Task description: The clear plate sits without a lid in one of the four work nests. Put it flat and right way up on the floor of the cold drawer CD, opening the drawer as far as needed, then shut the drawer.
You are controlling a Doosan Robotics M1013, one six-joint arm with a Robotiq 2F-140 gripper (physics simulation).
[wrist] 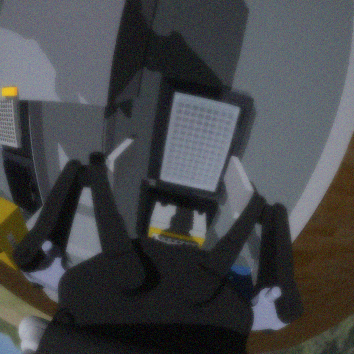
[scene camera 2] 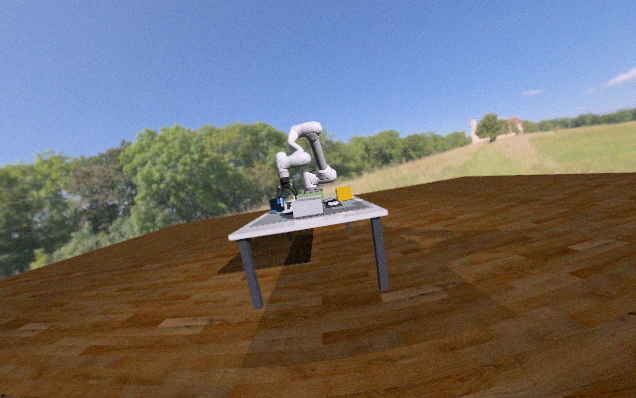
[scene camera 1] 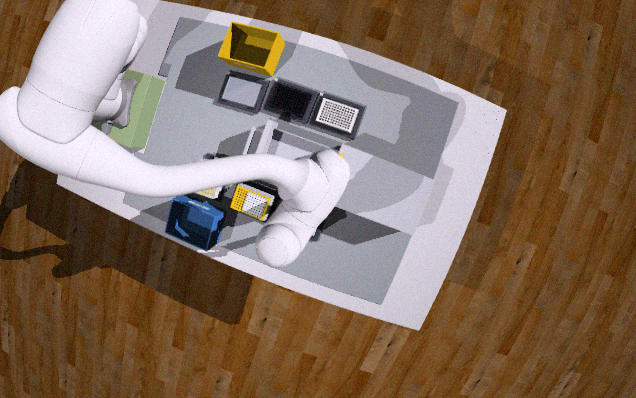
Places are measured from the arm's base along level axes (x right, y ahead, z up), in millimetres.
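Where they show: gripper, fingertip midpoint: point(wrist: 182, 156) point(scene camera 2: 289, 205); arm's base at its link origin: point(scene camera 2: 311, 191) point(scene camera 1: 114, 100).
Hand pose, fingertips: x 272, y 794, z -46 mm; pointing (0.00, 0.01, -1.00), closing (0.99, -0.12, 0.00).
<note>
Things, the pixels of their top centre, and the offset from my fingertips. Level surfaces: height alone.
- clear plate at its top centre: point(wrist: 196, 147) dx +17, dy +0, dz -38 mm
- yellow-and-white rack at its top centre: point(wrist: 168, 259) point(scene camera 1: 249, 203) dx -6, dy -175, dz +12 mm
- blue bin at its top centre: point(scene camera 1: 189, 224) point(scene camera 2: 277, 198) dx +110, dy -369, dz +55 mm
- yellow bin at its top centre: point(scene camera 1: 247, 44) point(scene camera 2: 342, 187) dx -531, dy -288, dz +55 mm
- white plate at its top centre: point(wrist: 2, 116) point(scene camera 1: 337, 114) dx -358, dy +47, dz -38 mm
- black rack at its top centre: point(wrist: 17, 188) point(scene camera 1: 289, 99) dx -377, dy -123, dz -38 mm
- cabinet top at its surface level: dz +38 mm
The clear plate point(wrist: 200, 142), pale with a grid of wells, lies without a lid in a dark nest in the wrist view. The arm hides it in the first scene view. My gripper point(wrist: 182, 156) point(scene camera 2: 287, 196) is open, with one pale finger pad on each side of the plate and nothing held between them. Whether the pads touch the plate cannot be told. A drawer point(scene camera 1: 268, 137) point(wrist: 70, 125) stands open, its pale floor showing, beside the nest row; part of it is under the arm. Its label cannot be read.
A yellow-and-white rack point(scene camera 1: 252, 202) point(wrist: 177, 232) sits beside the plate's nest. A blue bin point(scene camera 1: 195, 222) and a yellow bin point(scene camera 1: 252, 50) stand at opposite table sides. Across the drawer are a white plate point(scene camera 1: 337, 114) and a black rack point(scene camera 1: 290, 100). The cabinet top point(scene camera 1: 380, 185) is pale.
</note>
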